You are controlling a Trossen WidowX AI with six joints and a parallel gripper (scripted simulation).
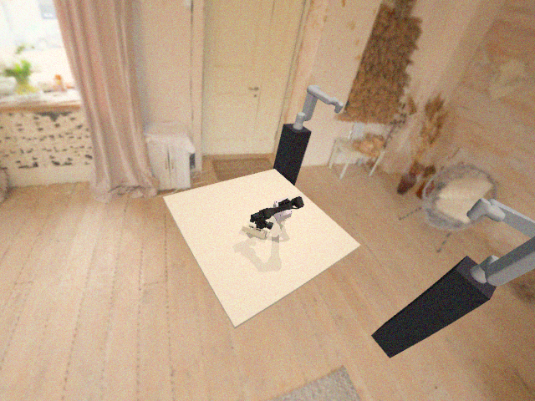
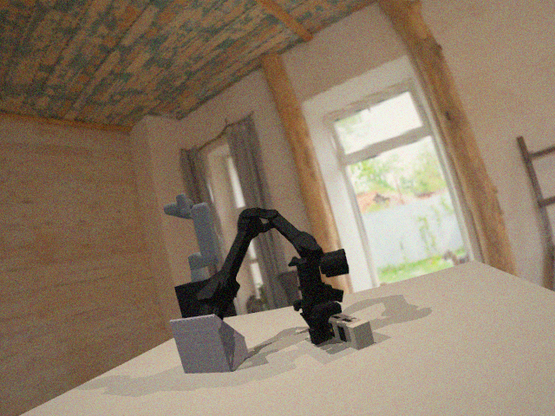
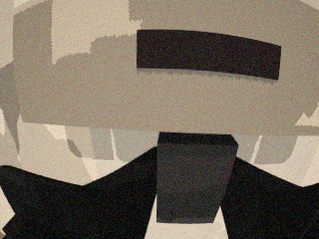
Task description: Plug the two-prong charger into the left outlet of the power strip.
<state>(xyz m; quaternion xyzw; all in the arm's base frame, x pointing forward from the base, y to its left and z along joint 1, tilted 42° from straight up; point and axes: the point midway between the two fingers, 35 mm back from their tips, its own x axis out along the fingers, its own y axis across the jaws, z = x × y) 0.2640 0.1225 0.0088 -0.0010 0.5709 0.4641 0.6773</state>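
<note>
Right now the two-prong charger is 1 cm ahead of my gripper tip, 1 cm to the left of it and 1 cm above it.
</note>
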